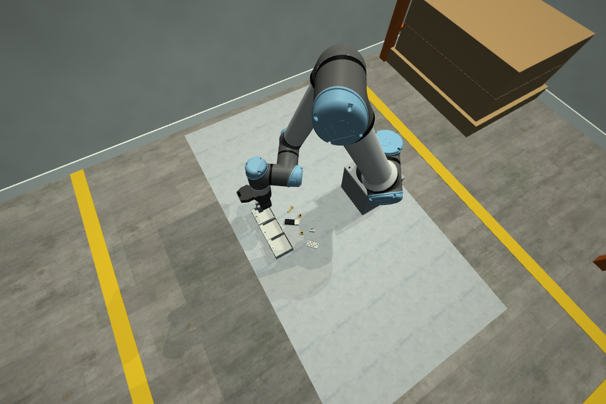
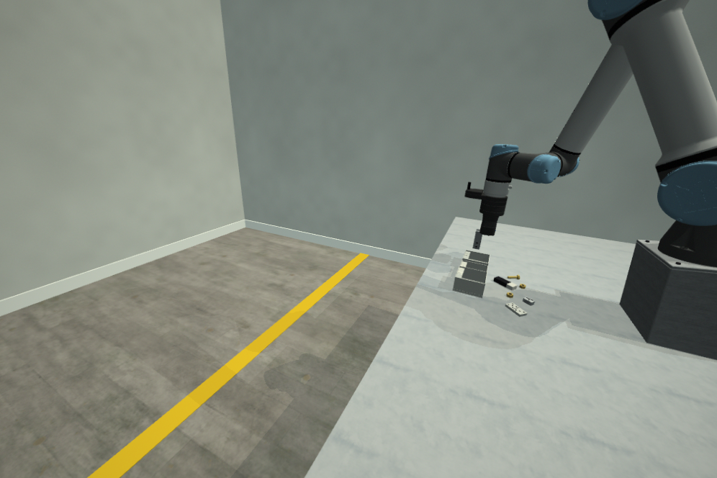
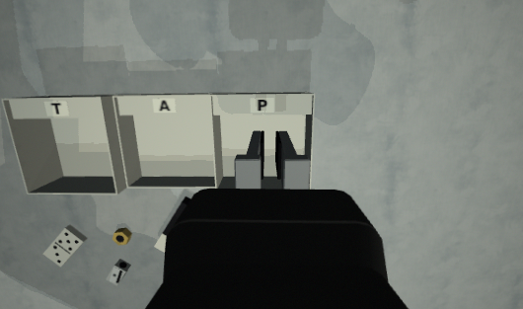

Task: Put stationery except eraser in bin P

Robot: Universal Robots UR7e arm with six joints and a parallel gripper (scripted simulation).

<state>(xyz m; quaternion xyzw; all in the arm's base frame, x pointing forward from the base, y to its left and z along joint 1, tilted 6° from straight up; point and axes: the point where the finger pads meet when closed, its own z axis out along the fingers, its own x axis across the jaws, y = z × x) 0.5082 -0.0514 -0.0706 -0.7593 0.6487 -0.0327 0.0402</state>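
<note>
The bin lies 90 mm to the left of my hand, 60 mm below it and 20 mm behind it. Also, from my hand: grey pencil sharpener: 190 mm behind, 140 mm to the left, 80 mm below; black-and-white eraser: 130 mm behind, 80 mm to the left, 80 mm below; brass bolt: 140 mm behind, 80 mm below, 10 mm to the left.
</note>
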